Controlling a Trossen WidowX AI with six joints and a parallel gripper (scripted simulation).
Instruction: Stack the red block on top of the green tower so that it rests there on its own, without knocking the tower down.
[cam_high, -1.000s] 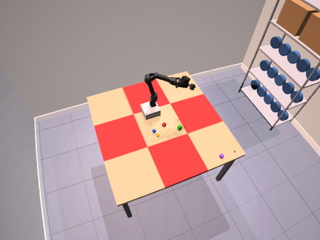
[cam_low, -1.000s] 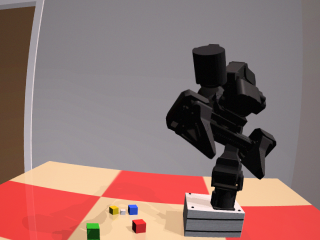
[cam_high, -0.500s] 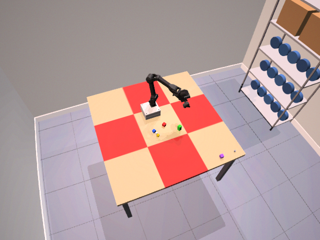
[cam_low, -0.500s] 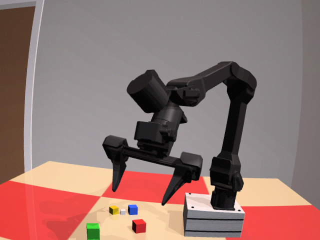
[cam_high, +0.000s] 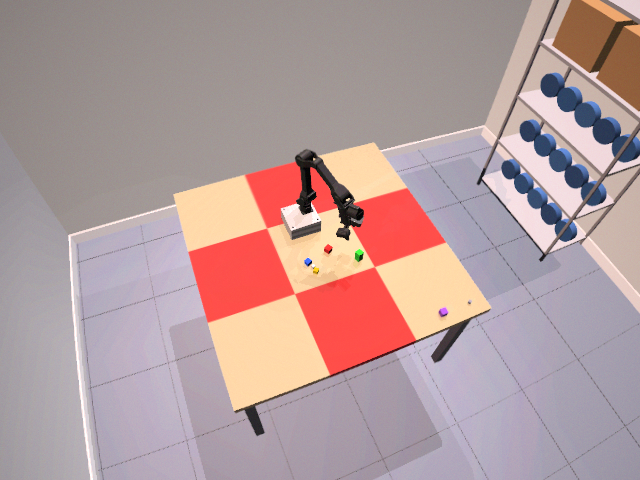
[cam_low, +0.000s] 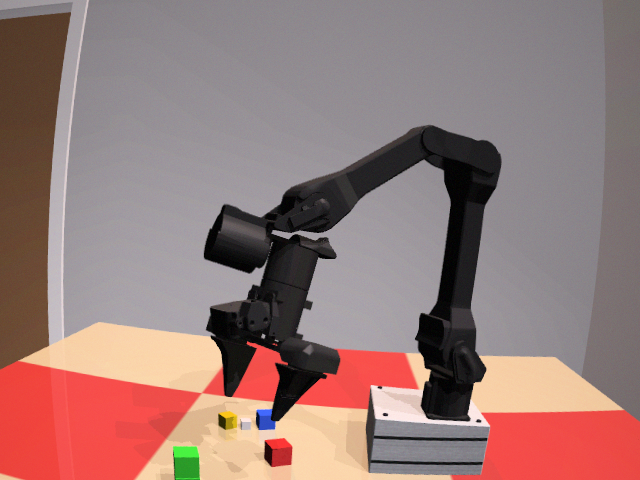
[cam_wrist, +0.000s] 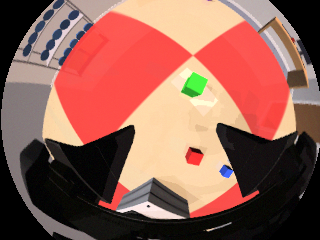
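The red block lies 110 mm to the right of my gripper tip, 110 mm below it and 30 mm behind it. From my gripper tip the other things lie so: blue block: 230 mm to the right, 110 mm below; yellow block: 220 mm to the right, 120 mm below, 70 mm ahead; small white block: 220 mm to the right, 120 mm below, 40 mm ahead.
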